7 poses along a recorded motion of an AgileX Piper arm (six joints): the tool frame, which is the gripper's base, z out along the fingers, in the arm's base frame.
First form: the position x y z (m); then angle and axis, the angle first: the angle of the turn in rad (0 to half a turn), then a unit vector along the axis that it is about.
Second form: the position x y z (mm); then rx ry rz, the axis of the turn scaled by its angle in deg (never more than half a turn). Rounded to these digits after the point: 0 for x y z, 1 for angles.
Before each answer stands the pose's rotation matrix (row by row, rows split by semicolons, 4 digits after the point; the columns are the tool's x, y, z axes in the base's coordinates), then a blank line. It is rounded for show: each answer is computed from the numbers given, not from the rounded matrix.
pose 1, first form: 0.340 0.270 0.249 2.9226 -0.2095 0.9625 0.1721
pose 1, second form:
-0.8894 -0.4359 0.1379; -0.3611 0.8547 0.3729; -0.2804 0.2818 -0.9176

340 270 249 -35.1 161.2 28.8
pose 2, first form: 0.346 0.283 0.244 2.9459 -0.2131 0.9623 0.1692
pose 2, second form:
-0.8910 -0.4391 0.1157; -0.3733 0.8533 0.3639; -0.2585 0.2811 -0.9242

346 283 244 -36.0 162.4 28.6
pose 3, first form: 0.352 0.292 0.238 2.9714 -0.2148 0.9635 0.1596
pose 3, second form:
-0.8939 -0.4380 0.0951; -0.3839 0.8578 0.3417; -0.2313 0.2690 -0.9350

352 292 238 -36.6 164.0 27.2
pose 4, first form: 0.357 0.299 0.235 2.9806 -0.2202 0.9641 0.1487
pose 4, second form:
-0.8907 -0.4456 0.0895; -0.3980 0.8597 0.3201; -0.2196 0.2495 -0.9431

357 299 235 -37.6 164.6 25.4
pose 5, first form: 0.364 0.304 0.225 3.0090 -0.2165 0.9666 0.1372
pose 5, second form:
-0.8979 -0.4348 0.0686; -0.3986 0.8692 0.2927; -0.1869 0.2354 -0.9537

364 304 225 -37.3 166.6 23.7
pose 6, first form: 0.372 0.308 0.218 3.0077 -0.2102 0.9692 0.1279
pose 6, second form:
-0.9031 -0.4227 0.0759; -0.3886 0.8794 0.2749; -0.1829 0.2188 -0.9585

372 308 218 -36.2 167.0 22.0
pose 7, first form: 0.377 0.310 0.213 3.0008 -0.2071 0.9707 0.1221
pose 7, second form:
-0.9048 -0.4172 0.0859; -0.3829 0.8850 0.2649; -0.1865 0.2068 -0.9604

377 310 213 -35.6 166.9 21.0
